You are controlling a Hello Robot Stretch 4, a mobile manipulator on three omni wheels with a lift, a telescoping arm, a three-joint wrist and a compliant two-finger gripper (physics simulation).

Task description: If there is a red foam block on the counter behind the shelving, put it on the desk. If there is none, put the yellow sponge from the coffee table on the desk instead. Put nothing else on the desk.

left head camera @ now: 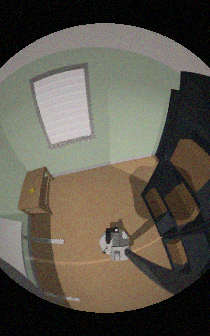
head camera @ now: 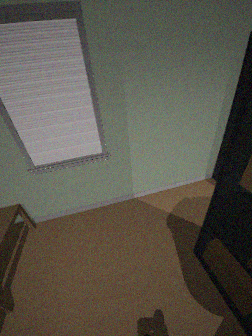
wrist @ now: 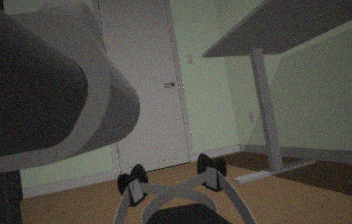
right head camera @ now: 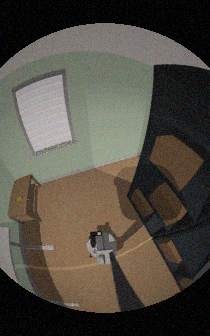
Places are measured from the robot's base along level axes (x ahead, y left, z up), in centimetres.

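Where they show: gripper, fingertip midpoint: (left head camera: 107,253) (wrist: 172,171) (right head camera: 94,257).
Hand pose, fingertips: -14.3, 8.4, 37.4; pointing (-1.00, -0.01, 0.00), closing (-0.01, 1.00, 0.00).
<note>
Each offset is from my fingertips to the top centre of the thing, as dx, dy, dz. "pt": to the spot under its first point. Level surfaces: height alone.
The yellow sponge {+72.9, +131.0, +9.3} (left head camera: 32,190) (right head camera: 20,198) lies on top of the wooden coffee table {dz +4.8} (left head camera: 33,202) (right head camera: 21,211) (head camera: 7,218), at the left in the head views. The desk {dz +52.3} (wrist: 295,27) shows its underside and a leg at the upper right of the wrist view; its pale top is at the lower left edge in the left head view (left head camera: 10,245). The dark shelving (head camera: 235,120) (left head camera: 192,102) (right head camera: 175,92) stands at the right. No counter or red foam block shows. My gripper (wrist: 172,171) is open, with nothing between its fingertips, away from the desk.
Brown boxes {pt +67.5, -72.6, +77.1} (left head camera: 189,159) (right head camera: 175,157) sit in the shelving. A window (head camera: 55,90) (left head camera: 64,106) (right head camera: 44,112) is in the green wall ahead. In the wrist view a door (wrist: 142,85) stands beyond the gripper. A desk foot (wrist: 252,176) reaches across the floor.
</note>
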